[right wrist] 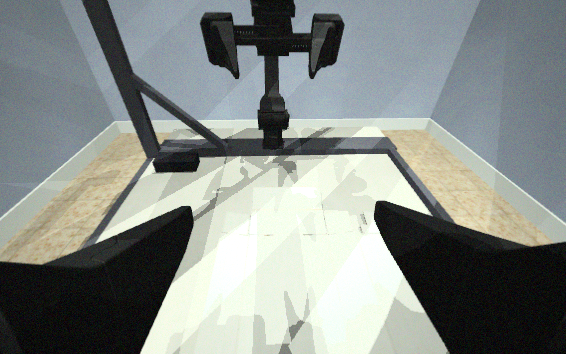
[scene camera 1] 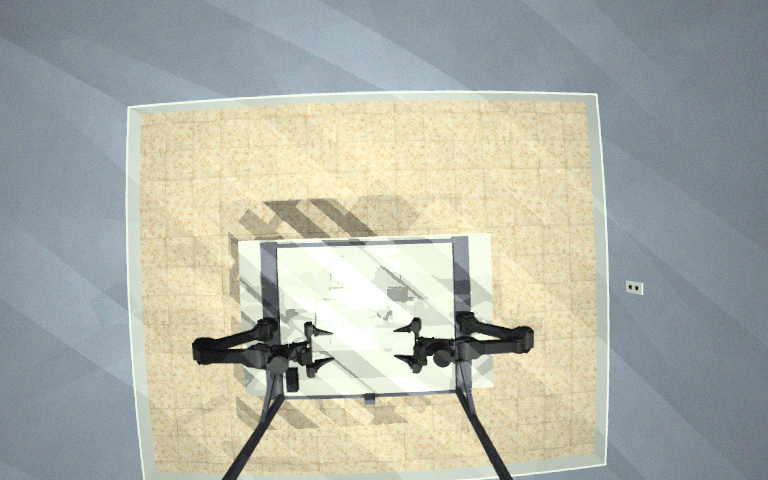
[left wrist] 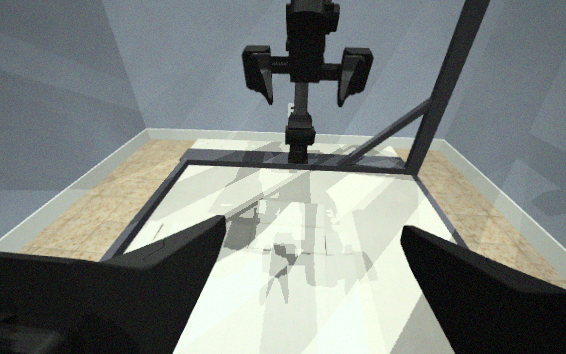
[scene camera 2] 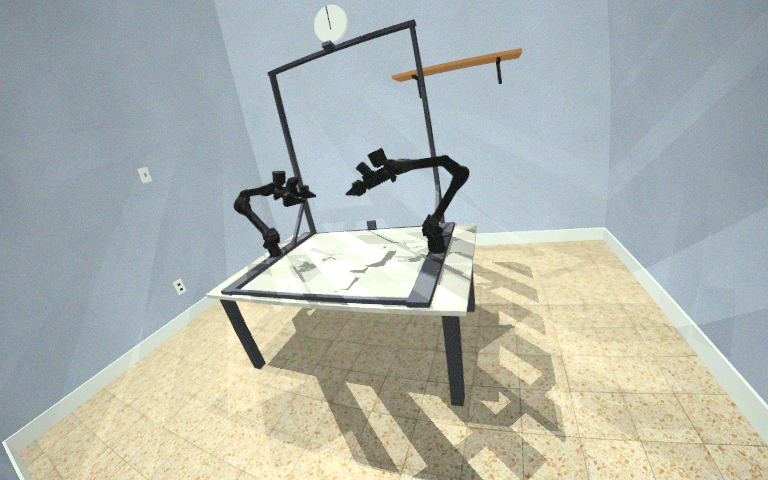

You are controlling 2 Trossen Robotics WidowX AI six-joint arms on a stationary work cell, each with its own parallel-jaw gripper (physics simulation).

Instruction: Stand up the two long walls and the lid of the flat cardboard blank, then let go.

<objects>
The same spot on a dark frame: (right wrist: 328,145) is (scene camera 1: 272,287).
</objects>
